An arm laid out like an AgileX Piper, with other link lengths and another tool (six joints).
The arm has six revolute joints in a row. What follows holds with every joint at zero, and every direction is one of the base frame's. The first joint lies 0.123 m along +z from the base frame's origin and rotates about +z. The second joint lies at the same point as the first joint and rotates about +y. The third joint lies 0.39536 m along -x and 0.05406 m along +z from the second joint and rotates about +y. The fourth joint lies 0.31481 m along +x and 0.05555 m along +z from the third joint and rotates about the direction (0.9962, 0, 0.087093). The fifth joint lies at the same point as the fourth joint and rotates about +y. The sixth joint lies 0.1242 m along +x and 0.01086 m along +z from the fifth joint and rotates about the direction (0.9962, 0, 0.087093). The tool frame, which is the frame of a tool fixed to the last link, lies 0.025 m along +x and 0.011 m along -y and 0.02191 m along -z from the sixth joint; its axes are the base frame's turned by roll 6.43, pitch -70.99 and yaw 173.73 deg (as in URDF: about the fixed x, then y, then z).
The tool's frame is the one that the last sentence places.
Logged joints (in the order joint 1, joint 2, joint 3, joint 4, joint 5, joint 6), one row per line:
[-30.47 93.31 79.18 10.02 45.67 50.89]
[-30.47 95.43 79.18 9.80 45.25 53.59]
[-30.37 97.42 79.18 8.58 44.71 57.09]
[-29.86 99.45 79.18 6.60 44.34 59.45]
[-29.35 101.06 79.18 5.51 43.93 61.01]
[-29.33 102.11 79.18 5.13 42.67 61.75]
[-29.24 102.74 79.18 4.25 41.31 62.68]
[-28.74 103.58 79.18 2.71 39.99 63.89]
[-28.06 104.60 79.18 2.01 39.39 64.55]
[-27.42 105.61 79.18 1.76 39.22 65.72]
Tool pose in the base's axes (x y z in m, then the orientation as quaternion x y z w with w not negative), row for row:
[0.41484 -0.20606 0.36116 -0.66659 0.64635 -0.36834 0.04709]
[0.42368 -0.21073 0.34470 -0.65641 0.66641 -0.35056 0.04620]
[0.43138 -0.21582 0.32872 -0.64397 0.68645 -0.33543 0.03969]
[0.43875 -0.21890 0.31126 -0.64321 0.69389 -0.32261 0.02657]
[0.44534 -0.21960 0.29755 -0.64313 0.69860 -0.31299 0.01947]
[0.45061 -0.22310 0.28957 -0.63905 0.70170 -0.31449 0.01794]
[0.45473 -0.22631 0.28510 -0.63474 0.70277 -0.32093 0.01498]
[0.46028 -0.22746 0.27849 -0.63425 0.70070 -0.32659 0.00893]
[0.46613 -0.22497 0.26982 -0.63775 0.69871 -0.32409 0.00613]
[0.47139 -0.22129 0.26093 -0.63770 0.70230 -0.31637 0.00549]
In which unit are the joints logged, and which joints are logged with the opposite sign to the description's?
The joints are logged in degrees. Opposite sign: joint 3.
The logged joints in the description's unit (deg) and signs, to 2 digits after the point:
[-30.47 93.31 -79.18 10.02 45.67 50.89]
[-30.47 95.43 -79.18 9.80 45.25 53.59]
[-30.37 97.42 -79.18 8.58 44.71 57.09]
[-29.86 99.45 -79.18 6.60 44.34 59.45]
[-29.35 101.06 -79.18 5.51 43.93 61.01]
[-29.33 102.11 -79.18 5.13 42.67 61.75]
[-29.24 102.74 -79.18 4.25 41.31 62.68]
[-28.74 103.58 -79.18 2.71 39.99 63.89]
[-28.06 104.60 -79.18 2.01 39.39 64.55]
[-27.42 105.61 -79.18 1.76 39.22 65.72]

